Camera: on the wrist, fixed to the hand. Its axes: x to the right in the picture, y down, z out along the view.
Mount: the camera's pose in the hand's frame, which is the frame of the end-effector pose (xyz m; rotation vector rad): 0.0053 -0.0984 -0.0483 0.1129 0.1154 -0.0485
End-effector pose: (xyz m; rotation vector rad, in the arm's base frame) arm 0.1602 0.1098 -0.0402 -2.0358 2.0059 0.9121
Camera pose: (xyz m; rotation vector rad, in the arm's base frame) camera 0.2682 0.0910 -0.0343 -2.1091 2.0050 0.6706
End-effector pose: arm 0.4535 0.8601 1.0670 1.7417 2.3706 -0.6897
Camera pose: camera 0.3685 0.8623 1.1364 -1.7675 -2.4301 0.7415
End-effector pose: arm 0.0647 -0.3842 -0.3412 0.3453 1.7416 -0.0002
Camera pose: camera -0.0051 -0.4677 -0.3552 0.3920 1.8684 -0.1161
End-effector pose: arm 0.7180 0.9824 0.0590 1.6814 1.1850 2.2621
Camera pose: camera 0.6394 1.0281 -0.0024 1.5577 1.3868 2.3321
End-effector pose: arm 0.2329 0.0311 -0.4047 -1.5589 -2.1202 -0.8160
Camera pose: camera 0.1362 -0.0176 -0.3871 -1.3751 -2.0902 -0.7688
